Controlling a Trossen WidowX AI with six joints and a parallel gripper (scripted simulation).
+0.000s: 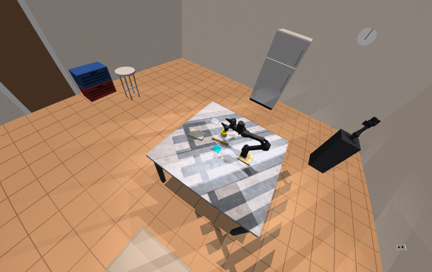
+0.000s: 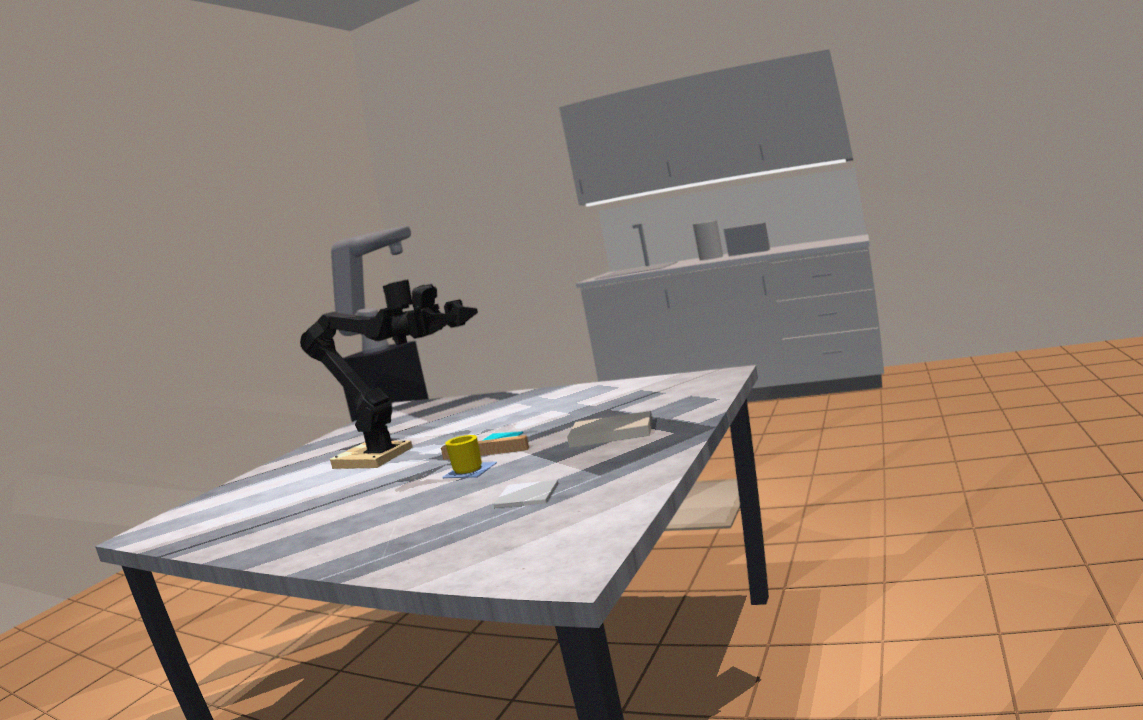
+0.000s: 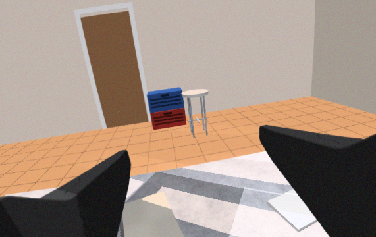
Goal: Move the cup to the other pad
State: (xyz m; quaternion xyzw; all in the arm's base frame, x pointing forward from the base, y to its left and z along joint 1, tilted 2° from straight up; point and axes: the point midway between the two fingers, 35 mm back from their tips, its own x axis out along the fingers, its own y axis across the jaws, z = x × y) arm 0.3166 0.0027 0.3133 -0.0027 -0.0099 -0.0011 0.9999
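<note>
My gripper tip is 300 mm above the yellow cup, 110 mm to the left of it and 10 mm past it. The rest, counted from my gripper tip: blue pad: 340 mm below, 110 mm to the right, 10 mm behind; red marble: 310 mm below, 110 mm to the right; wooden bar: 320 mm below, 40 mm behind.
</note>
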